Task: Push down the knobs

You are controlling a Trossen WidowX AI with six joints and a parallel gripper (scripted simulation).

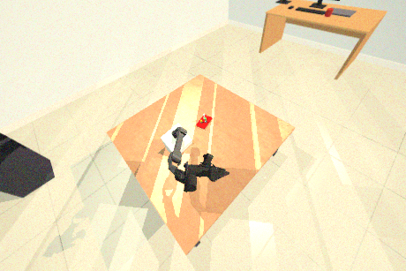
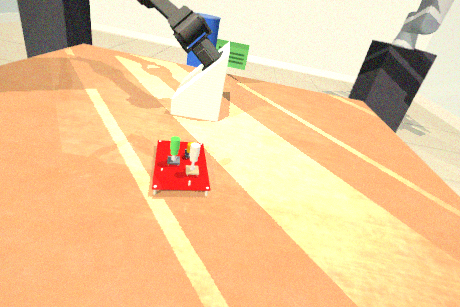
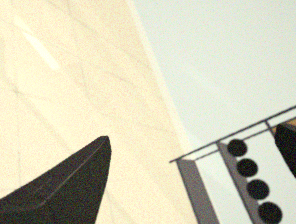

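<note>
The green knob is 59 cm to the left of my gripper tip, 38 cm below it and 36 cm ahead of it. The rest, counted from my gripper tip: cream knob (63 cm to the left, 38 cm below, 38 cm ahead).
</note>
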